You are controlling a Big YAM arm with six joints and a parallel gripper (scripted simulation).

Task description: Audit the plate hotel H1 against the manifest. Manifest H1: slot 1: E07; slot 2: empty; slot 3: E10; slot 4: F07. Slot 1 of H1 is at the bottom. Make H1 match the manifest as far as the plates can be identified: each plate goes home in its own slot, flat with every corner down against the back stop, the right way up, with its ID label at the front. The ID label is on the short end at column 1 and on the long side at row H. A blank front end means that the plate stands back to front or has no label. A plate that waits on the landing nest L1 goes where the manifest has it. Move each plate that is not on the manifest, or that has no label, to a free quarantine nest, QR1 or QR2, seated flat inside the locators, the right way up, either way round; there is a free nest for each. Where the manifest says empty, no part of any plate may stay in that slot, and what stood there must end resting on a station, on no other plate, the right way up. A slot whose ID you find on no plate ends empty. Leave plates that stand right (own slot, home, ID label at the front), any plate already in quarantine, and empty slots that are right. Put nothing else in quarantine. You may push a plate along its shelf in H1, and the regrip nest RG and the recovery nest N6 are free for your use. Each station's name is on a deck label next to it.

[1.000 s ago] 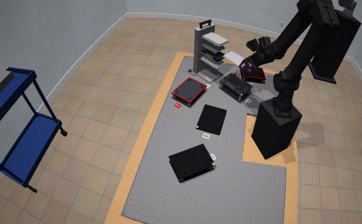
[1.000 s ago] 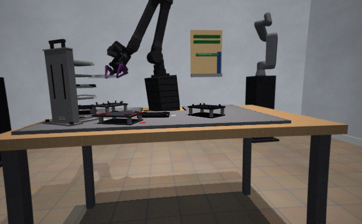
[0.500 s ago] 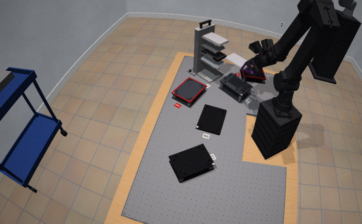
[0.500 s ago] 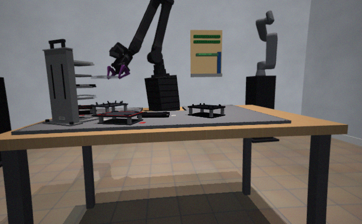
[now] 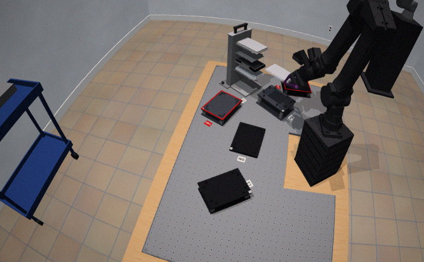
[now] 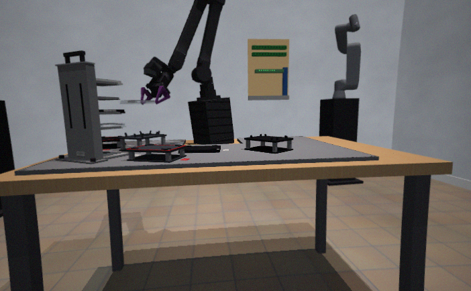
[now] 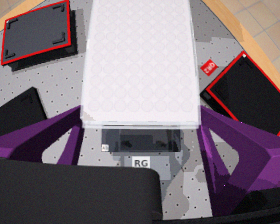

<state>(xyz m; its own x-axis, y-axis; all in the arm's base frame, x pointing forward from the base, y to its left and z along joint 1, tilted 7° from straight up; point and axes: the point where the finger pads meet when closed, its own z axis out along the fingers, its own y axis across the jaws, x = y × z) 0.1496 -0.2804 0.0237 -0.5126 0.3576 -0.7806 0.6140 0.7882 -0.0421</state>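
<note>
Now: the regrip nest 15 cm below my hand, 4 cm ahead of it and 3 cm to the right of it. The rest, counted from my hand: RG label: 21 cm below, 4 cm behind, 3 cm to the left; QR2 label: 21 cm below, 19 cm to the right, 2 cm ahead; dark plate: 19 cm ahead, 14 cm to the right, 4 cm below.
</note>
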